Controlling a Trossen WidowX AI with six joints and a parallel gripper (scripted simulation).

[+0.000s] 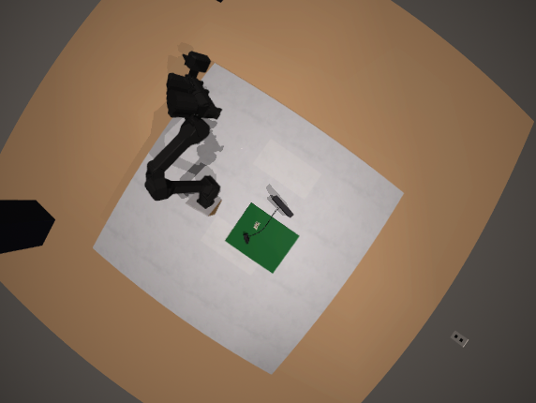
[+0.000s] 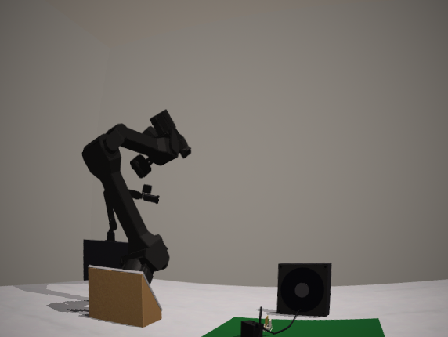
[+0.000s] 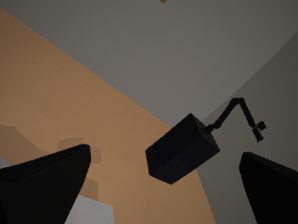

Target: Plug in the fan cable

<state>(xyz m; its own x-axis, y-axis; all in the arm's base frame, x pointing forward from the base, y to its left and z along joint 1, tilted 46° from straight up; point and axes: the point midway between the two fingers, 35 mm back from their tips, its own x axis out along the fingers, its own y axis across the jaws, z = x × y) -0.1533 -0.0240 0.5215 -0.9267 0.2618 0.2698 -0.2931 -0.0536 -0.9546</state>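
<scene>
Now: the black fan plug 500 mm ahead of my gripper tip, 400 mm to the right of it and 400 mm below it. Also, from my gripper tip: green board 570 mm ahead, 430 mm below, 360 mm to the right; then black fan 550 mm ahead, 360 mm below, 170 mm to the right; then four-pin header 510 mm ahead, 420 mm below, 320 mm to the right.
</scene>
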